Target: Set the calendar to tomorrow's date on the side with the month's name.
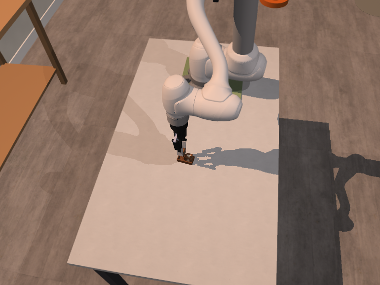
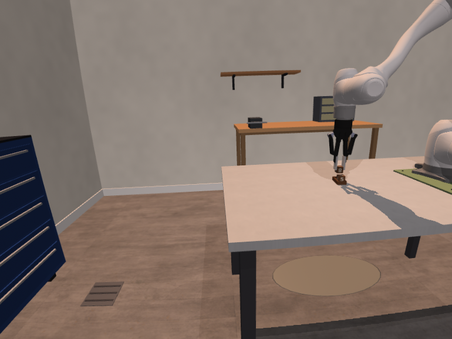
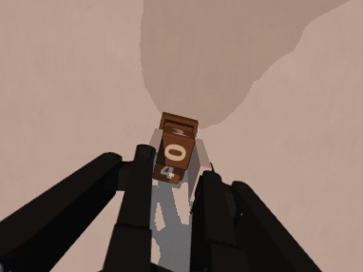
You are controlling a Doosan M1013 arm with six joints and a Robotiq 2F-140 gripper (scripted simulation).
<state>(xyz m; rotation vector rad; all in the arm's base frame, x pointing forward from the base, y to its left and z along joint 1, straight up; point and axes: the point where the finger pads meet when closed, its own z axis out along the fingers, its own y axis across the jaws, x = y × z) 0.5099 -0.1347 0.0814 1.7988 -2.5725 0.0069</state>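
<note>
The brown digit cube is 3 cm below my hand. Round my hand: tray (1 cm ahead, 2 cm to the left, 8 cm below).
</note>
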